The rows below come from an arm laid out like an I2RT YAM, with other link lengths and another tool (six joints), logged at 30 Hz.
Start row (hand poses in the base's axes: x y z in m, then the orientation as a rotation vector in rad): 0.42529, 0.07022, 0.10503, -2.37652, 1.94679, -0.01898
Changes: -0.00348, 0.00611, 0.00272, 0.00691, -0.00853, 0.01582; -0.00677, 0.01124, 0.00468, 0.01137, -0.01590, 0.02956; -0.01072, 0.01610, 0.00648, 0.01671, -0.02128, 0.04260; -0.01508, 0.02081, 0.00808, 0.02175, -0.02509, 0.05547; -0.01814, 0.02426, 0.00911, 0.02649, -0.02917, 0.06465; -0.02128, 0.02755, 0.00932, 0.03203, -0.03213, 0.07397; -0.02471, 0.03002, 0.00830, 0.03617, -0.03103, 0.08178; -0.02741, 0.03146, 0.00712, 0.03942, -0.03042, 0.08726; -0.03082, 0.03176, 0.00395, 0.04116, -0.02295, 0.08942; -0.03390, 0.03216, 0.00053, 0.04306, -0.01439, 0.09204; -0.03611, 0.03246, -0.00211, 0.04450, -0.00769, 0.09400; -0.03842, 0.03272, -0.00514, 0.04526, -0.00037, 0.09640; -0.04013, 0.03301, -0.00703, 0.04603, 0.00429, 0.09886; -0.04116, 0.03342, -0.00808, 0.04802, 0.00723, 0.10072; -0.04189, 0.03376, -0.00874, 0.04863, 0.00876, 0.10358; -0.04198, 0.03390, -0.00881, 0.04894, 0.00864, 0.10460; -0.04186, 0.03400, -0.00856, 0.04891, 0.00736, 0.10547
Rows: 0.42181, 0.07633, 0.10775, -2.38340, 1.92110, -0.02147; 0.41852, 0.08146, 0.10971, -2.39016, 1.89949, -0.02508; 0.41457, 0.08632, 0.11151, -2.39649, 1.87918, -0.02551; 0.41021, 0.09103, 0.11311, -2.40346, 1.85986, -0.02440; 0.40715, 0.09448, 0.11414, -2.40696, 1.84500, -0.02410; 0.40401, 0.09777, 0.11435, -2.41055, 1.83010, -0.02171; 0.40058, 0.10024, 0.11333, -2.41556, 1.81931, -0.01602; 0.39788, 0.10168, 0.11215, -2.41875, 1.81152, -0.01190; 0.39447, 0.10198, 0.10898, -2.42323, 1.81121, -0.00138; 0.39139, 0.10238, 0.10556, -2.42852, 1.81069, 0.01062; 0.38918, 0.10268, 0.10292, -2.43258, 1.81039, 0.01998; 0.38687, 0.10294, 0.09989, -2.43776, 1.81007, 0.02946; 0.38516, 0.10323, 0.09800, -2.44170, 1.80859, 0.03583; 0.38413, 0.10364, 0.09695, -2.44347, 1.80661, 0.04130; 0.38340, 0.10398, 0.09629, -2.44637, 1.80344, 0.04385; 0.38331, 0.10412, 0.09622, -2.44702, 1.80201, 0.04406; 0.38343, 0.10422, 0.09647, -2.44722, 1.80045, 0.04256
